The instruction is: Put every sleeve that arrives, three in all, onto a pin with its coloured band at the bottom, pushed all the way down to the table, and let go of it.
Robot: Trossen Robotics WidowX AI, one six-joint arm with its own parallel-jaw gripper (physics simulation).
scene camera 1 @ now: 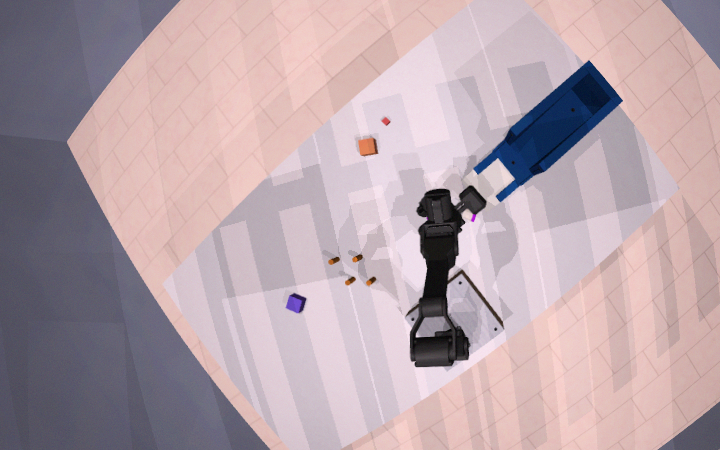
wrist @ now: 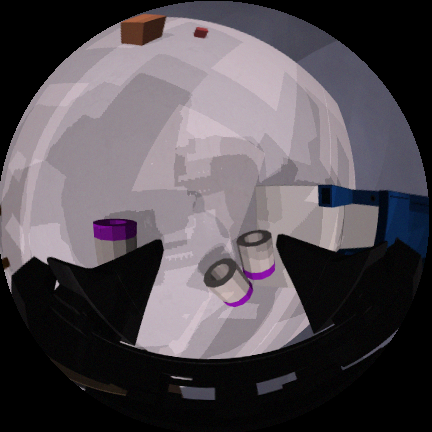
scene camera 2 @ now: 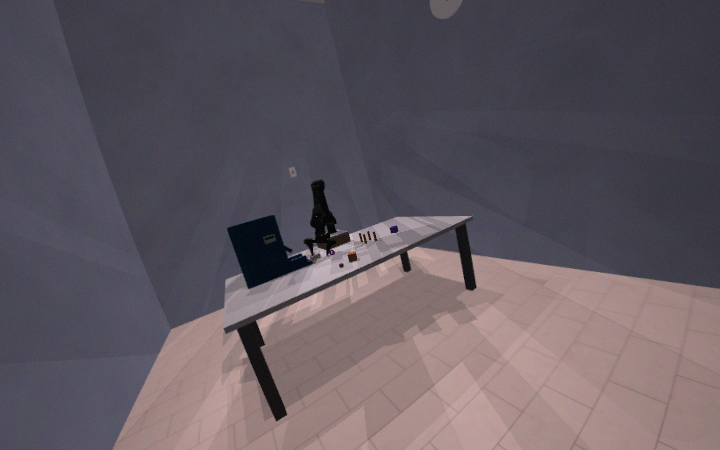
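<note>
Three cream sleeves with purple bands are on the table. In the wrist view, one sleeve (wrist: 106, 247) lies near the left finger, band at its far end, partly hidden by that finger. Two others, a tilted sleeve (wrist: 226, 284) and a sleeve (wrist: 256, 256) beside it, show between the fingers, dark openings up and bands at the near end. A sleeve's purple band (scene camera 1: 473, 217) shows beside the arm in scene camera 1. My gripper (wrist: 220, 243) (scene camera 2: 319, 255) is open and empty above the sleeves. Several orange pins (scene camera 1: 357, 258) (scene camera 2: 369, 236) stand bare on the table.
A blue chute (scene camera 1: 552, 132) (scene camera 2: 257, 252) (wrist: 402, 220) with a cream ramp (scene camera 1: 496, 177) (wrist: 295, 212) is right of the gripper. An orange block (scene camera 1: 367, 146) (scene camera 2: 352, 256) (wrist: 141, 31), a small red cube (scene camera 1: 386, 120) (wrist: 201, 32) and a purple cube (scene camera 1: 295, 303) (scene camera 2: 393, 229) are on the table.
</note>
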